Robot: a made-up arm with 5 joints.
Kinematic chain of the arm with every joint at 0, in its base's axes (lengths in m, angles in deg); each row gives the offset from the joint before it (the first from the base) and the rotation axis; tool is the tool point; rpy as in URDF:
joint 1: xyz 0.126 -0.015 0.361 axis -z
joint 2: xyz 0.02 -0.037 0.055 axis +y
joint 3: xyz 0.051 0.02 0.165 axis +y
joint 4: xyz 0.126 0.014 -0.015 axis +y
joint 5: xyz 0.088 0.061 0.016 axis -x
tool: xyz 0.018 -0.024 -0.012 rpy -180 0 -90
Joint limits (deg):
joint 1: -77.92..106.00
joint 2: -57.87..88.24
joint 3: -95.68..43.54
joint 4: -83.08..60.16
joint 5: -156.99..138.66
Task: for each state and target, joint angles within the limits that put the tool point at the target. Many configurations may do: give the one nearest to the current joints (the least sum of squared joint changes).
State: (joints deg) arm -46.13 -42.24 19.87 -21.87 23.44
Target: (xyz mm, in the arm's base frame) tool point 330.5 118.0 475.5
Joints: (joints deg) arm -25.67 -9.85 42.80 -9.13 20.75
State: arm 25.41 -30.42 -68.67 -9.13 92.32
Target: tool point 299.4 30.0 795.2
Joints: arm 1.61 -0.43 -61.25 8.03 98.88
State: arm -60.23 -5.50 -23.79 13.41 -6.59
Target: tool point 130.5 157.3 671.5
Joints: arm -76.25 -37.47 -3.84 29.45 -10.50
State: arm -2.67 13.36 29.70 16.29 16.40
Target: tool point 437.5 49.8 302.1
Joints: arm -6.10 47.95 1.73 6.44 20.01
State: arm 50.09 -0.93 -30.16 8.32 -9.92
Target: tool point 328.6 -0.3 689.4
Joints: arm 6.63 -26.32 -13.34 19.93 -15.17
